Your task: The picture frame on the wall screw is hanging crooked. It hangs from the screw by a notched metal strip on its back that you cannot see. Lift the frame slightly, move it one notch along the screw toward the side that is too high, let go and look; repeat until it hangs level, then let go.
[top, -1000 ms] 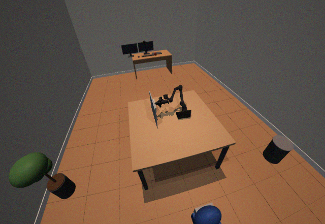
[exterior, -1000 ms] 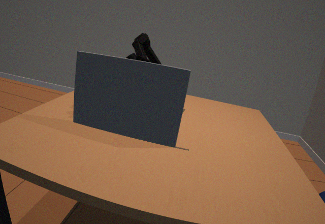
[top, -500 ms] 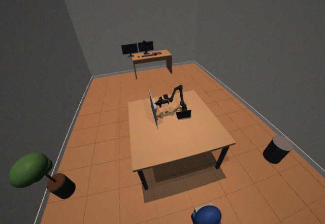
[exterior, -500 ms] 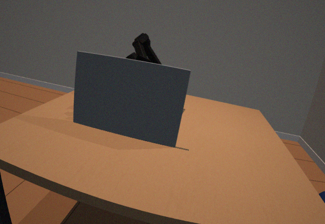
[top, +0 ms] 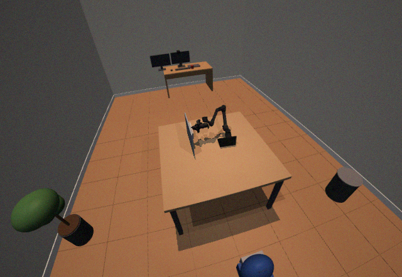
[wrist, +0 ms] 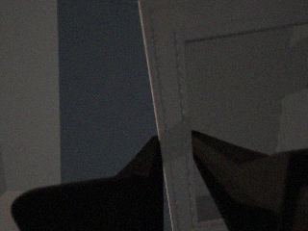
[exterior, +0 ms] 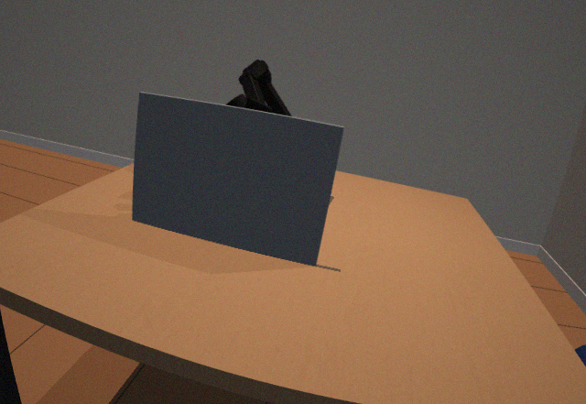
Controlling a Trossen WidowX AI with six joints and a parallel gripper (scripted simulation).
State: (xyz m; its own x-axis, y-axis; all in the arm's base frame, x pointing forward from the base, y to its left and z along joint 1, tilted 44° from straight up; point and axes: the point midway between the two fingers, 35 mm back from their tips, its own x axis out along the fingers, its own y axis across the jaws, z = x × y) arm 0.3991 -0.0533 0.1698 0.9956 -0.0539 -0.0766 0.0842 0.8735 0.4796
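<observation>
Now: the picture frame 50 mm below my gripper tip, 10 mm to the right of it and 10 mm ahead of it. The rest, counted from my gripper tip: blue-grey wall panel (70 mm below, 20 mm ahead).
</observation>
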